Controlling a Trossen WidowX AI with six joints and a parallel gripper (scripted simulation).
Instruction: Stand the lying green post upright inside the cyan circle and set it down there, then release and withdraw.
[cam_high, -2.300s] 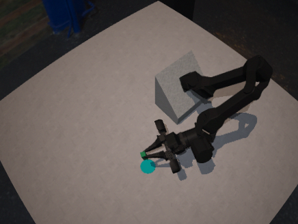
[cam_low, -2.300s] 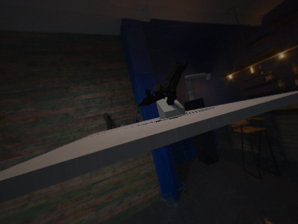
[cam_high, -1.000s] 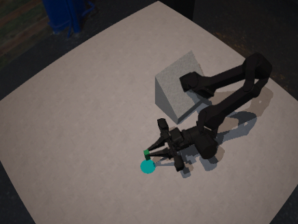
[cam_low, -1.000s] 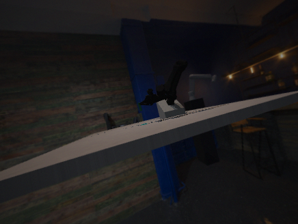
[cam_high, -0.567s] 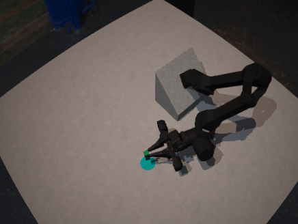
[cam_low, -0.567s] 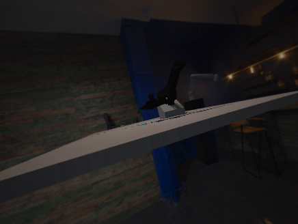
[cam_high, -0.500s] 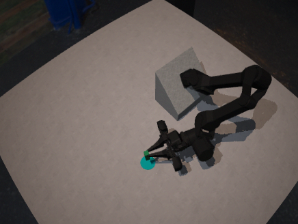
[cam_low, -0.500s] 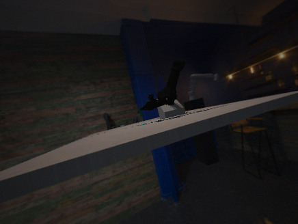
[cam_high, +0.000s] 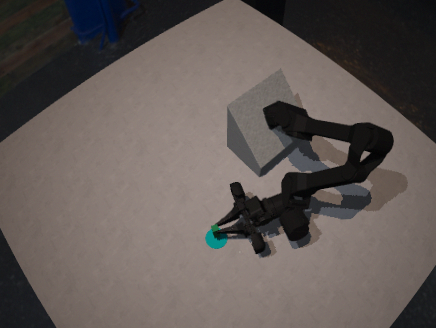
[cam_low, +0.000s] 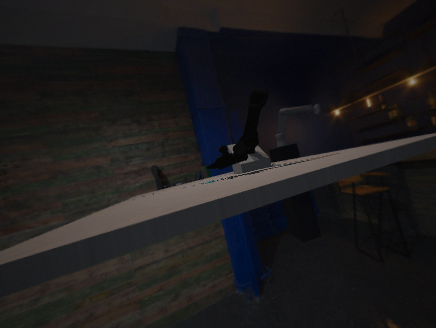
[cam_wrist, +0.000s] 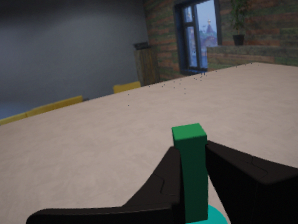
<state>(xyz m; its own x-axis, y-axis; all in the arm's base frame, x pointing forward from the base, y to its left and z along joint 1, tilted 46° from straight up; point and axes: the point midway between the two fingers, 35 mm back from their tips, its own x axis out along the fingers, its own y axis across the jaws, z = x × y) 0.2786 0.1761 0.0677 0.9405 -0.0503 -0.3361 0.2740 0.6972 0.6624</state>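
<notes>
The cyan circle lies 80 mm below my gripper tip. Also, from my gripper tip: green post 20 mm below.
</notes>
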